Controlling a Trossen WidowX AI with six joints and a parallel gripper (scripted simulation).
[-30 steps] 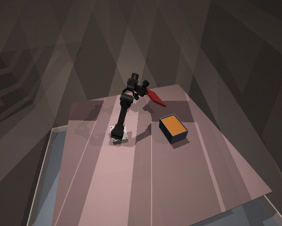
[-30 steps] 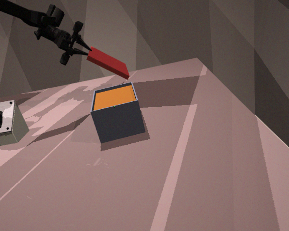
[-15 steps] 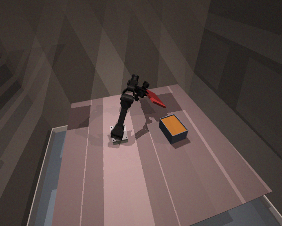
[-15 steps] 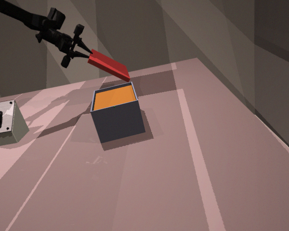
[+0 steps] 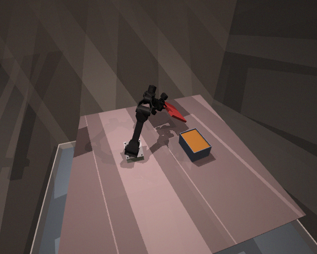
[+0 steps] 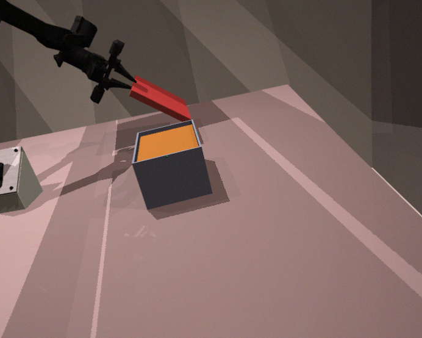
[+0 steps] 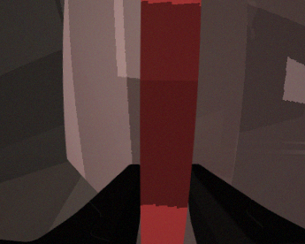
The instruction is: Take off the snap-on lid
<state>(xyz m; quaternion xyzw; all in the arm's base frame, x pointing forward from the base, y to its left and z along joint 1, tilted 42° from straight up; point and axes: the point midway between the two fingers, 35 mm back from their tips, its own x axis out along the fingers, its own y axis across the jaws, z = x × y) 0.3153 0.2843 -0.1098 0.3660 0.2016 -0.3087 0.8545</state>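
Now: gripper tip 60 mm short of the red lid, 50 mm above it and 10 mm to the right of it. Round my gripper tip: storage box: 340 mm to the right, 130 mm below, 110 mm ahead.
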